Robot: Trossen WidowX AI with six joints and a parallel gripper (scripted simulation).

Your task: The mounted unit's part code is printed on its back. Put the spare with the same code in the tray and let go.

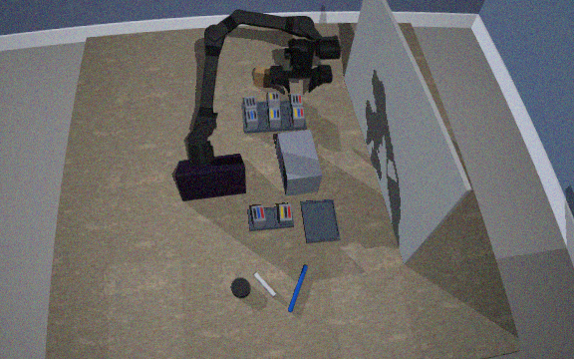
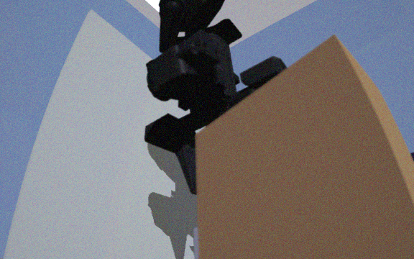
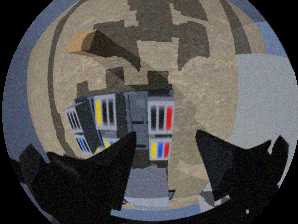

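Now: gripper tip 50 mm above the grey spare. Also, from my gripper tip: grey mounted unit 20 mm behind, 230 mm to the right, 40 mm below; then tan block 110 mm behind, 120 mm to the left, 60 mm below; then tall grey panel 230 mm ahead, 210 mm to the right, 130 mm above.
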